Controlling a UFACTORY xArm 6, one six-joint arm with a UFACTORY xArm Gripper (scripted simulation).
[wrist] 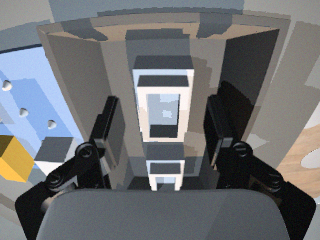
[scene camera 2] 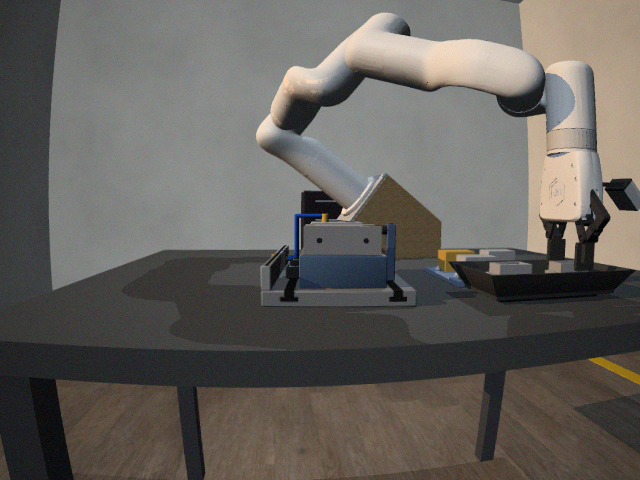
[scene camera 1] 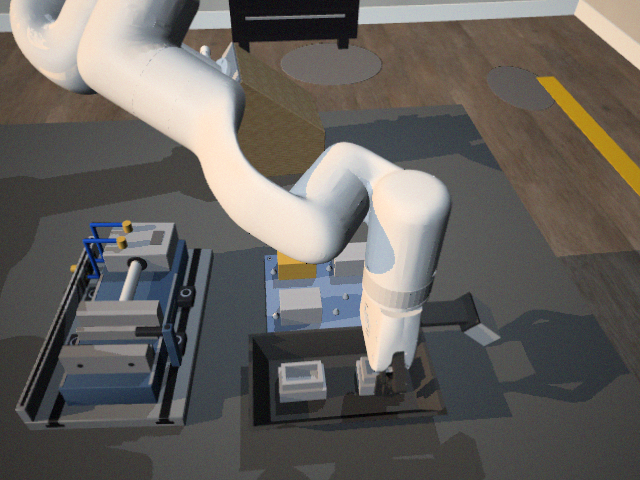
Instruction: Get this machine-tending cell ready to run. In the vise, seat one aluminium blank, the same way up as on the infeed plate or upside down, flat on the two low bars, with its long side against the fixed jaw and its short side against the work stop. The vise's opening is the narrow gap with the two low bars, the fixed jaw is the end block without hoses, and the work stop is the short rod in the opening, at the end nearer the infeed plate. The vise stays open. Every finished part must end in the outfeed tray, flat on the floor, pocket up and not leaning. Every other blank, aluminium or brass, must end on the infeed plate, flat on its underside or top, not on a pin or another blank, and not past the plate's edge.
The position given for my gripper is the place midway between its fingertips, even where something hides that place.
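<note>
My gripper (scene camera 2: 568,267) is there, and you'd find it in the wrist view (wrist: 163,110) and in scene camera 1 (scene camera 1: 381,370) too. Then there's a blue infeed plate (scene camera 1: 332,288), plus a brass blank (scene camera 1: 288,268). I can also see an aluminium blank (scene camera 1: 350,262) and an aluminium blank (scene camera 1: 298,306), along with a finished part (scene camera 1: 298,384) and a finished part (wrist: 163,81).
</note>
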